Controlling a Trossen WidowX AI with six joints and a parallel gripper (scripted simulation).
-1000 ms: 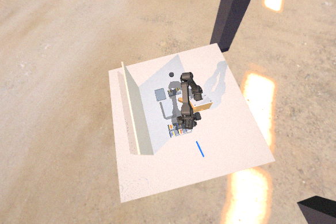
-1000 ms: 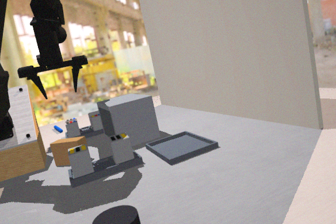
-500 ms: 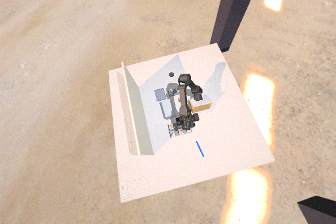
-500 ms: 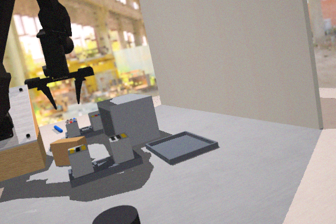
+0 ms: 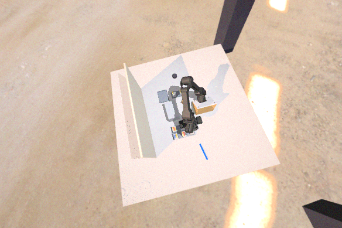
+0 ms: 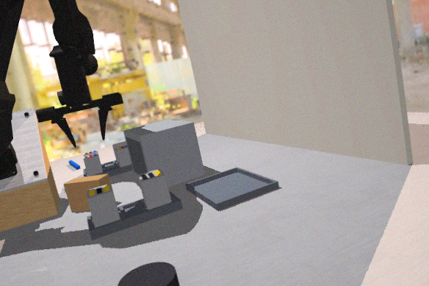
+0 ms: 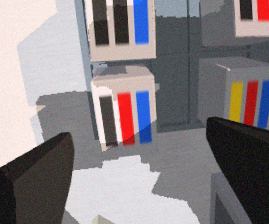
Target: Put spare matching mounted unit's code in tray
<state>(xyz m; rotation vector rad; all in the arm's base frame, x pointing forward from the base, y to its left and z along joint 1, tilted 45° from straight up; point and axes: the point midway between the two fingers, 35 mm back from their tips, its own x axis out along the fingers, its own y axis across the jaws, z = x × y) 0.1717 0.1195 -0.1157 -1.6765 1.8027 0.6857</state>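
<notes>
Right now my gripper tip is 40 mm above the grey spare block and 10 mm past it. From my gripper tip the other things lie so: brown block 230 mm to the right, 60 mm below, 40 mm behind; then blue pen 240 mm to the left, 70 mm below, 40 mm behind; then mounted unit 170 mm to the right, 110 mm ahead, 30 mm below.
</notes>
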